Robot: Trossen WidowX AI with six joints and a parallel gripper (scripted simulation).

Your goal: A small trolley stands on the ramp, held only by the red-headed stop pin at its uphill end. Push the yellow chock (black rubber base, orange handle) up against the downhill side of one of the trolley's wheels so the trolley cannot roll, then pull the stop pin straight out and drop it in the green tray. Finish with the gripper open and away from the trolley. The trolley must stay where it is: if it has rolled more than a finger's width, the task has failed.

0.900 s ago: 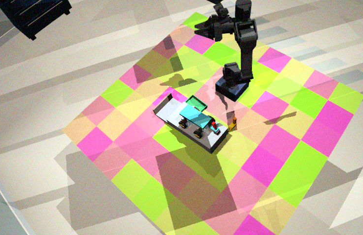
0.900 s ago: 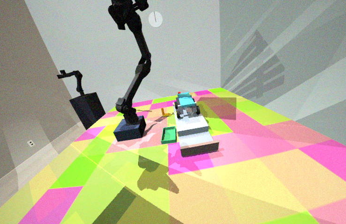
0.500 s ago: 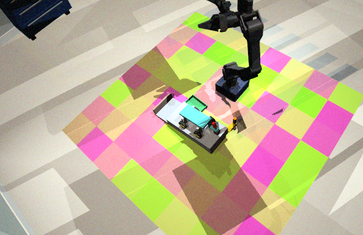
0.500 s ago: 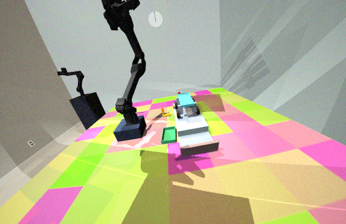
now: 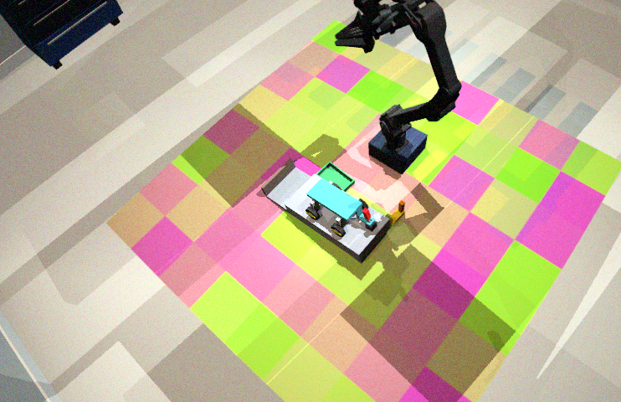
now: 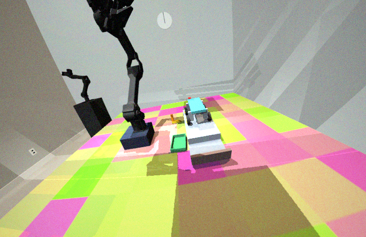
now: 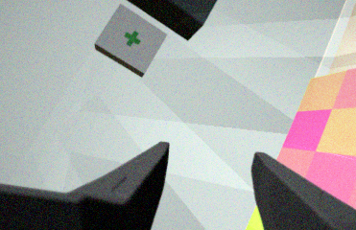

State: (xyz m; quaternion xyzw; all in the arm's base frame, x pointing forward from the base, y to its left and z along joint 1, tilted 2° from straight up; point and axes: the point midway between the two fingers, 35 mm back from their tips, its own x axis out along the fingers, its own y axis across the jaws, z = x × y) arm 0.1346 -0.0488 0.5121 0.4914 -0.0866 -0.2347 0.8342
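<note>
The yellow chock lies 3 cm ahead of my gripper tip, 24 cm to the left of it and 56 cm below it. Round my gripper tip: red-headed stop pin 14 cm ahead, 22 cm to the left, 45 cm below; trolley 17 cm ahead, 11 cm to the left, 47 cm below.
</note>
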